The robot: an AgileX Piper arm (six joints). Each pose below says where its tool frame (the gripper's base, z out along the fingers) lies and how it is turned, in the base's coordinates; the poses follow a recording.
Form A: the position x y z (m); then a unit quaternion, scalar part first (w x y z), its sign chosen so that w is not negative.
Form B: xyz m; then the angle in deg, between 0 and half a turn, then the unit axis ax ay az. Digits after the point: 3 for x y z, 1 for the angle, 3 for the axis.
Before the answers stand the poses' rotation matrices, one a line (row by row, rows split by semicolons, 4 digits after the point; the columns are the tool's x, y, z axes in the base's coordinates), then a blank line. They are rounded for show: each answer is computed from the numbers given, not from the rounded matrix.
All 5 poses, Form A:
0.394, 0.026, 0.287, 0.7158, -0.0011, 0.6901, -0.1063
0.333, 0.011, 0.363, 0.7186, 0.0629, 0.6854, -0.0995
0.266, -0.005, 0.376, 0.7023, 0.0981, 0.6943, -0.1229
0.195, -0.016, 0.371, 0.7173, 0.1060, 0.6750, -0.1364
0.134, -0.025, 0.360, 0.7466, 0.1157, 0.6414, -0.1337
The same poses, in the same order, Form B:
0.0248 0.1507 0.9883; -0.1537 0.9774 -0.1452; -0.9878 -0.1483 0.0474
0.0407 0.2292 0.9725; -0.0568 0.9723 -0.2268; -0.9976 -0.0460 0.0526
0.0057 0.3088 0.9511; -0.0364 0.9505 -0.3084; -0.9993 -0.0329 0.0167
0.0515 0.3388 0.9395; -0.0526 0.9403 -0.3362; -0.9973 -0.0321 0.0663
0.1415 0.3480 0.9267; -0.0512 0.9375 -0.3443; -0.9886 0.0013 0.1505

0.394, 0.026, 0.287, 88.6, -0.002, 0.988, -0.152
0.333, 0.011, 0.363, 88.1, 0.090, 0.986, -0.143
0.266, -0.005, 0.376, 90.8, 0.138, 0.975, -0.173
0.195, -0.016, 0.371, 88.3, 0.152, 0.969, -0.196
0.134, -0.025, 0.360, 83.4, 0.174, 0.964, -0.201

